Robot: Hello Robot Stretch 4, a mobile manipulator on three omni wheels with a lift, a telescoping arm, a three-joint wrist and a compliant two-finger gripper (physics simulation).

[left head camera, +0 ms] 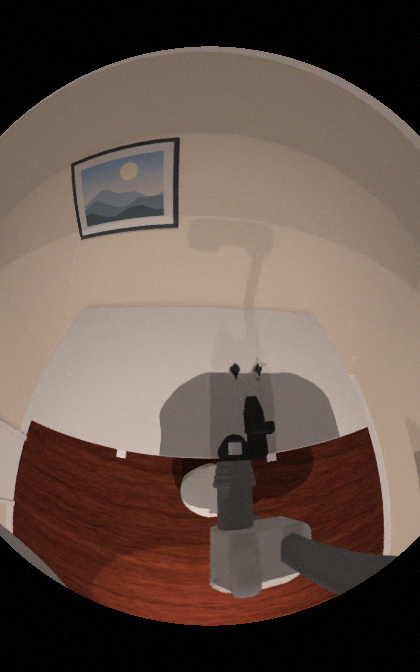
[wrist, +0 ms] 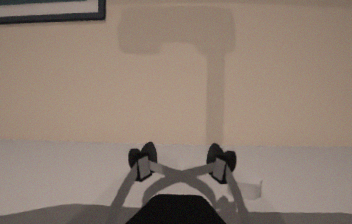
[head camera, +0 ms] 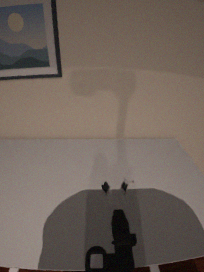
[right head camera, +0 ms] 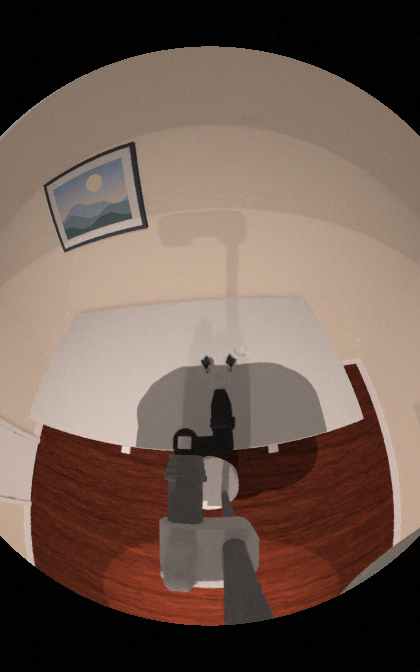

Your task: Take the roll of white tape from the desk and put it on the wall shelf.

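Observation:
The white tape roll [right head camera: 241,350] [wrist: 254,190] lies on the white desk [head camera: 40,165] [left head camera: 125,350] [right head camera: 125,350] [wrist: 50,170], towards its right part. It is pale and hard to tell from the desk top; in the head and left head views the right finger partly hides it. My gripper [head camera: 115,187] [left head camera: 246,370] [right head camera: 218,363] [wrist: 182,154] is open, with nothing between its fingertips. It is over the desk, and the roll shows just right of the right finger in the wrist view. The wall shelf does not show in these views.
A framed mountain picture [head camera: 25,40] [left head camera: 125,190] [right head camera: 95,197] hangs on the wall behind the desk, to the left. The robot's shadow falls on the desk and wall. The desk's front edge crosses below my wrist, above a dark red wooden floor [left head camera: 100,500] [right head camera: 100,500].

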